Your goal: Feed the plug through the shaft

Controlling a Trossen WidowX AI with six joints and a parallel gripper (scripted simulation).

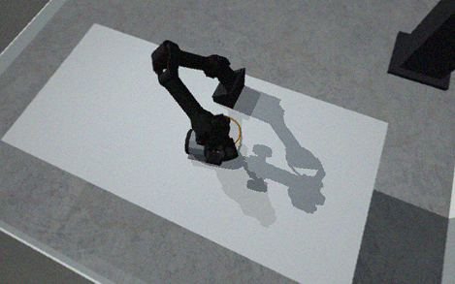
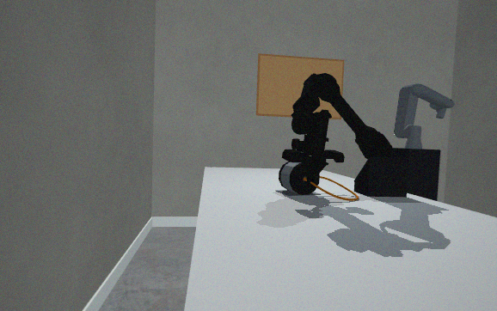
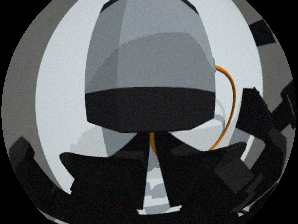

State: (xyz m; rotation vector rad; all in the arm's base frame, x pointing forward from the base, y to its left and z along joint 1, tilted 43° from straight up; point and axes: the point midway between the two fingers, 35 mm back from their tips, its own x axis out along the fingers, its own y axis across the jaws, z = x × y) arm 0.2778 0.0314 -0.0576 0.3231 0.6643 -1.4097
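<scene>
My hand is 10 mm short of the plug, 50 mm to the left of it and 20 mm above it.
</scene>
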